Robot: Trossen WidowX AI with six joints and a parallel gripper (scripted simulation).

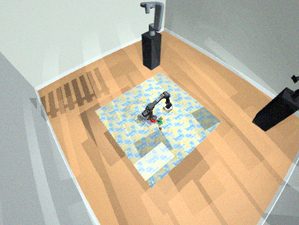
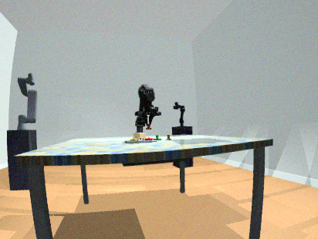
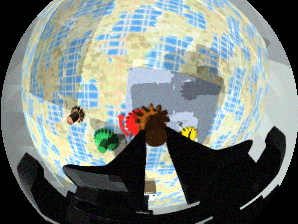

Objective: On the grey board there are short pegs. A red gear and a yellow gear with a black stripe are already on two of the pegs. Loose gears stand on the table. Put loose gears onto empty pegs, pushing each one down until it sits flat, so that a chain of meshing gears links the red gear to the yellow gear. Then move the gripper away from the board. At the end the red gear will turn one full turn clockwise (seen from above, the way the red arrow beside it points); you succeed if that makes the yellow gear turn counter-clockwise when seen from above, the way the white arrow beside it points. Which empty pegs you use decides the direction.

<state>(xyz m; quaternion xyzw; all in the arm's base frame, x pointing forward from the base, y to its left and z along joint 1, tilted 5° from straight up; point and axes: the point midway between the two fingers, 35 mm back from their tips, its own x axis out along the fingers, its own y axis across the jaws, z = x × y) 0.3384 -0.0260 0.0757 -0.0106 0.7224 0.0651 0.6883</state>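
Now: the grey board 110 mm below my gripper tip, 60 mm to the right of it and 20 mm behind it. Also, from my gripper tip: orange gear 10 mm below; yellow gear 100 mm to the right, 100 mm below, 80 mm behind; red gear 100 mm below, 40 mm behind, 10 mm to the left.
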